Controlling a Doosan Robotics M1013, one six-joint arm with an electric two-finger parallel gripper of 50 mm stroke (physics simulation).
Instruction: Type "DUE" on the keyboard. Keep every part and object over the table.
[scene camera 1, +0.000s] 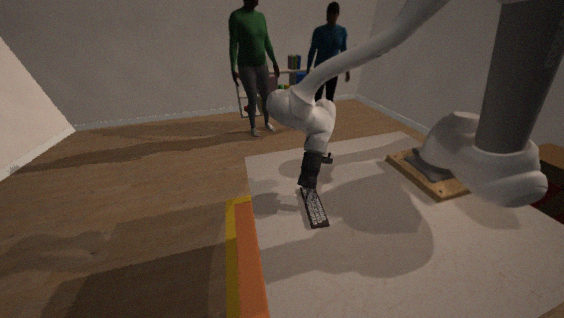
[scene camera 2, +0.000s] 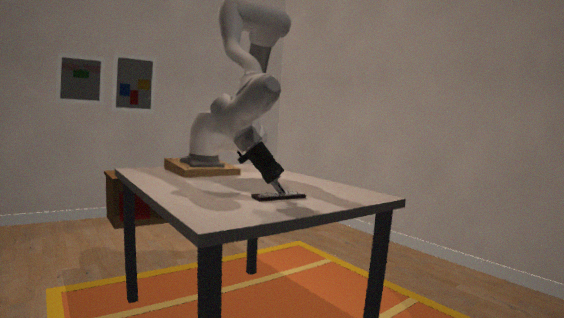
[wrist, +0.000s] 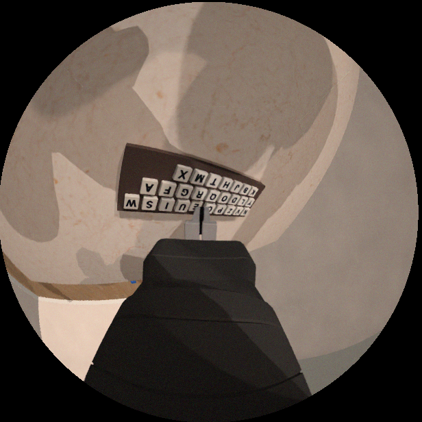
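Where they show: gripper, fingertip midpoint: (scene camera 1: 307, 203) (scene camera 2: 282, 193); arm's base, link origin: (scene camera 1: 432, 166) (scene camera 2: 203, 163).
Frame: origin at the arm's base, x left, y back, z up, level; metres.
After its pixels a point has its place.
Note:
A dark brown keyboard (scene camera 1: 317, 212) @[x 0.120, y -0.631, z -0.026 m] (scene camera 2: 297, 196) @[x 0.132, y -0.669, z -0.035 m] (wrist: 142, 162) with white letter keys lies on the table. In the wrist view its letters are upside down. The U key (wrist: 182, 206) shows just left of the fingertips, the E key (wrist: 195, 205) is partly covered by them, and the D key (wrist: 234, 200) shows in the middle row to the right. My gripper (scene camera 1: 308, 192) @[x 0.072, y -0.658, z -0.021 m] (scene camera 2: 283, 193) @[x 0.072, y -0.658, z -0.021 m] (wrist: 201, 215) is shut and empty, tilted, with its tips at the E key, in the row nearest the gripper body. Whether the tips touch or press a key cannot be told.
The light table (scene camera 1: 400, 280) @[x 0.377, y -0.469, z -0.043 m] (scene camera 2: 210, 220) @[x -0.267, y -0.812, z -0.044 m] bears the arm's wooden base board (scene camera 1: 442, 194) @[x 0.150, y -0.100, z -0.010 m] (scene camera 2: 202, 171) @[x -0.051, y -0.136, z -0.017 m] behind the keyboard. An orange mat with yellow edges (scene camera 1: 231, 270) (scene camera 2: 260, 295) lies on the floor. Two standing people (scene camera 1: 250, 40) (scene camera 1: 328, 42) are beyond the table.

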